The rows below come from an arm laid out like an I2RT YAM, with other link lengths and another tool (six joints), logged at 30 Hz.
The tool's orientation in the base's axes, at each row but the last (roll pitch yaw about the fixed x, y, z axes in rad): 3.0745 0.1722 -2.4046; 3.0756 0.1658 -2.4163; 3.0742 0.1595 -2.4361; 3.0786 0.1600 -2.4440; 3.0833 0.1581 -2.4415; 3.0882 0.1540 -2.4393; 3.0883 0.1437 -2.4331; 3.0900 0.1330 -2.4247; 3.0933 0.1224 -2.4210
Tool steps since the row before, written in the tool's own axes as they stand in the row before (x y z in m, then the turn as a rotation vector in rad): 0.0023 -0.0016 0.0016 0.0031 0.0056 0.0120; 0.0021 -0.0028 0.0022 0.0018 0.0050 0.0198; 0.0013 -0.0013 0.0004 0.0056 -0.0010 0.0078; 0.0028 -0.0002 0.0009 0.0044 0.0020 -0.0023; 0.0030 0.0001 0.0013 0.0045 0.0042 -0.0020; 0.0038 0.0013 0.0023 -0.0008 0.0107 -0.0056; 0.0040 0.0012 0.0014 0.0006 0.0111 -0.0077; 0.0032 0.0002 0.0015 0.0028 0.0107 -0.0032; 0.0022 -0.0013 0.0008 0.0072 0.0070 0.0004
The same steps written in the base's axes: -0.0005 -0.0024 -0.0021 -0.0051 0.0040 -0.0120; 0.0005 -0.0031 -0.0027 -0.0031 0.0057 -0.0195; -0.0001 -0.0017 -0.0007 -0.0030 -0.0031 -0.0086; -0.0019 -0.0018 -0.0013 -0.0048 -0.0016 0.0017; -0.0022 -0.0016 -0.0017 -0.0063 0.0000 0.0015; -0.0035 -0.0011 -0.0028 -0.0068 0.0078 0.0062; -0.0037 -0.0015 -0.0019 -0.0083 0.0069 0.0081; -0.0024 -0.0017 -0.0019 -0.0094 0.0058 0.0033; -0.0007 -0.0023 -0.0011 -0.0100 0.0006 -0.0009
